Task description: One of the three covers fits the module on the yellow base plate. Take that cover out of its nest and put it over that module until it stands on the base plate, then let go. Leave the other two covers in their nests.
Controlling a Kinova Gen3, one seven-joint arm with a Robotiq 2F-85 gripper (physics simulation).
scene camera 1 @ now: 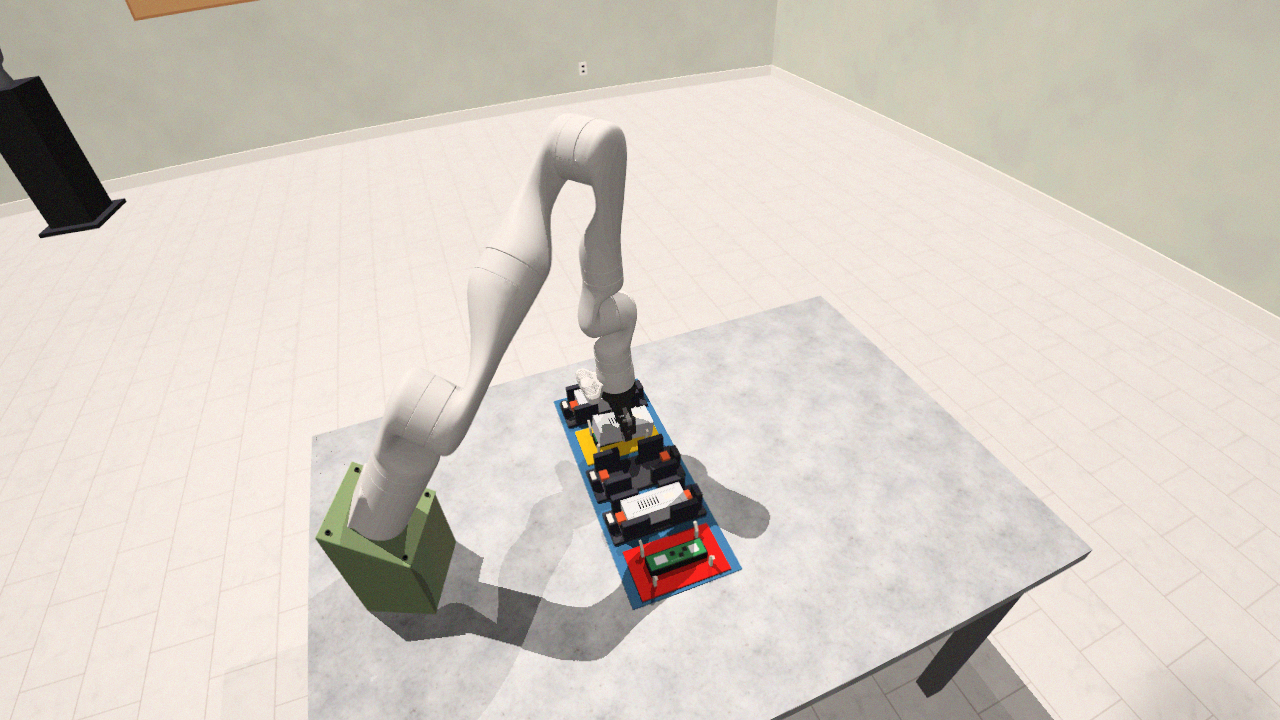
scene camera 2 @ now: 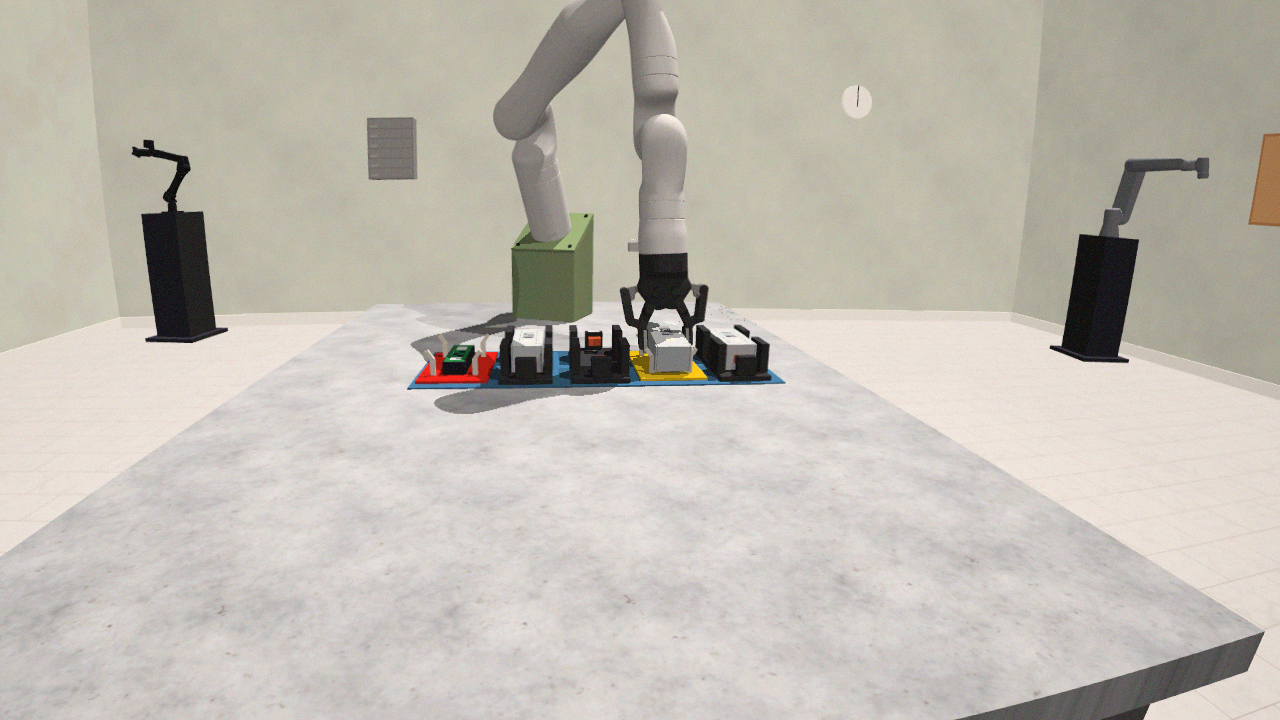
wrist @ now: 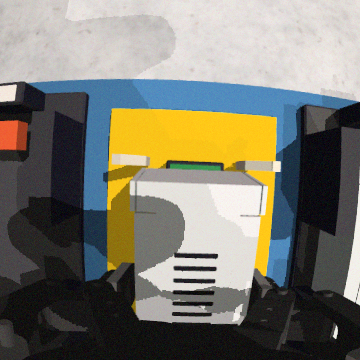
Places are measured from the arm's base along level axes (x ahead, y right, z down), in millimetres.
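Pixels of known places: gripper, fingertip midpoint: point(scene camera 1: 622, 428) point(wrist: 188, 282); arm's base, link origin: point(scene camera 1: 379, 514) point(scene camera 2: 551, 230).
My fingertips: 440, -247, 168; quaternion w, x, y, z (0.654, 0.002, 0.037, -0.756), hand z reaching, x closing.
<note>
Ahead of a thing's pixels: the offset from my fingertips to its middle, as dx, dy, dz. "spot": to the spot under its first point.
A white cover @[+0, +0, -11] point(scene camera 1: 610, 428) point(scene camera 2: 669, 351) point(wrist: 195, 230) with dark slots sits low over the module on the yellow base plate @[-11, +1, +24] point(scene camera 1: 587, 445) point(wrist: 200, 135). A strip of the green module @[spot: -62, +8, +2] point(wrist: 195, 166) shows past the cover's far end in the wrist view; the rest is hidden. Whether the cover's lower edge touches the plate all round is not clear. My gripper point(scene camera 2: 668, 337) point(wrist: 188, 282) is open, its fingers on both sides of the cover. Another cover @[+20, +215, -3] point(scene camera 1: 653, 501) point(scene camera 2: 529, 343) lies in the nest beside the red plate. The third cover @[-27, -105, -3] point(scene camera 2: 734, 342) lies in the end nest.
An empty black nest point(scene camera 1: 615, 480) point(scene camera 2: 600, 368) stands between the yellow plate and the nest by the red plate. White posts point(wrist: 130, 160) point(wrist: 257, 165) stand on the yellow plate. The red plate point(scene camera 1: 642, 588) point(scene camera 2: 435, 377) carries another green module point(scene camera 1: 676, 556) and white posts.
</note>
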